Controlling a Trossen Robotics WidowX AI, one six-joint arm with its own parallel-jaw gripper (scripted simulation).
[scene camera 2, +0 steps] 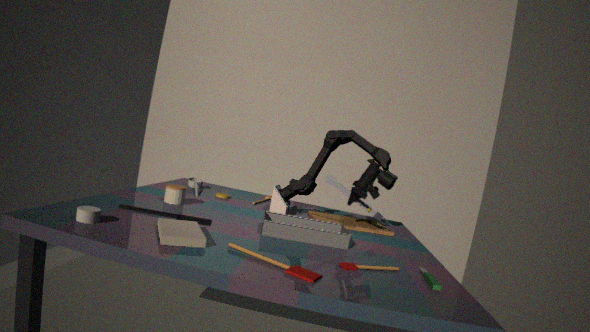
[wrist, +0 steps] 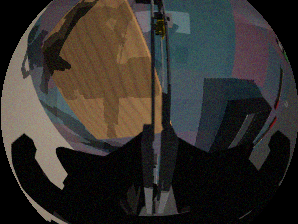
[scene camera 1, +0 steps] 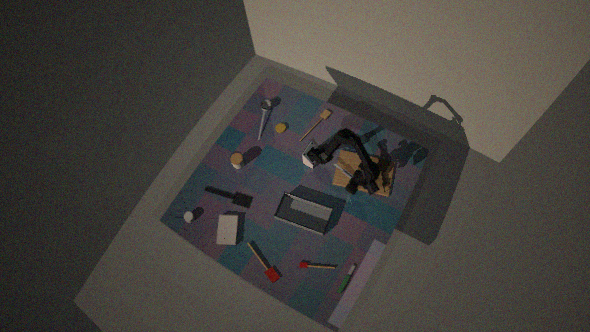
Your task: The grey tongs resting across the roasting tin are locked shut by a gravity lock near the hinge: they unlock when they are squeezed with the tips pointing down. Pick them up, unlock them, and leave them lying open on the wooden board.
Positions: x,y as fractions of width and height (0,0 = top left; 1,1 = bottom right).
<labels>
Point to a wooden board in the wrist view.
At 0.34,0.28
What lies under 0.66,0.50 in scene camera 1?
A wooden board.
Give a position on a wooden board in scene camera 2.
0.62,0.68
</labels>
